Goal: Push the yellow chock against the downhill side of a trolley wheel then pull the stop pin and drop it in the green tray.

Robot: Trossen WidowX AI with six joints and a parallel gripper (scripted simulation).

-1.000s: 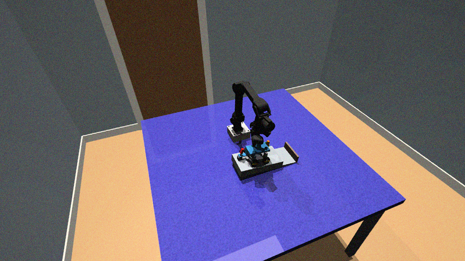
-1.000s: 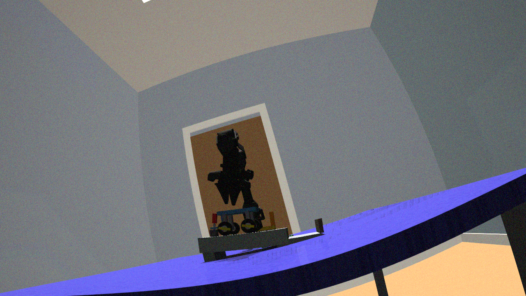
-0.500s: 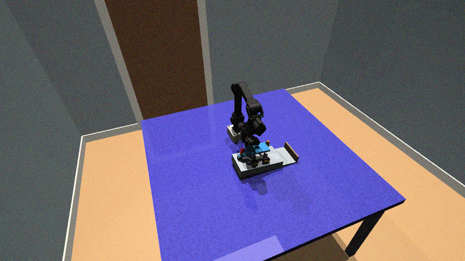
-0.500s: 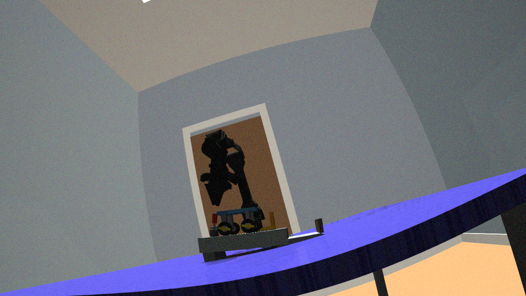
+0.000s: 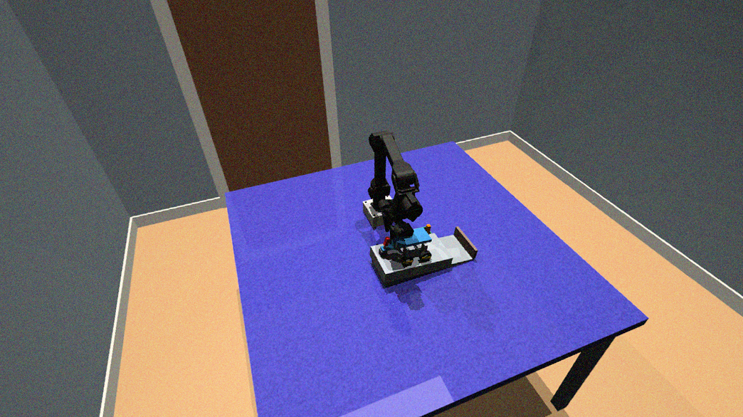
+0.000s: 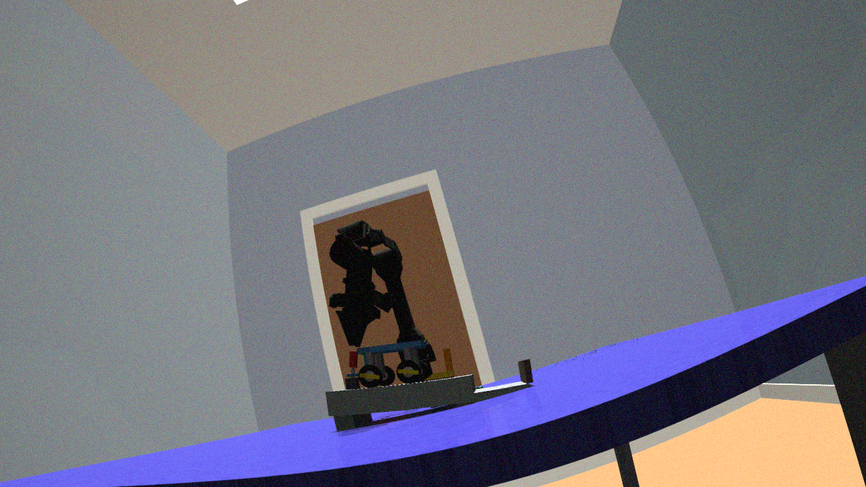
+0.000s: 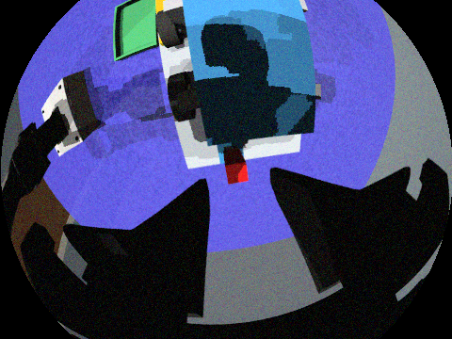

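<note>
Now: the red-headed stop pin 50 mm below my gripper tip and 20 mm to the right of it. Also, from my gripper tip: brown end stop (330 mm to the left, 140 mm below, 40 mm ahead); then yellow chock (160 mm to the left, 90 mm below, 30 mm behind); then trolley (80 mm to the left, 60 mm below, 20 mm ahead).
</note>
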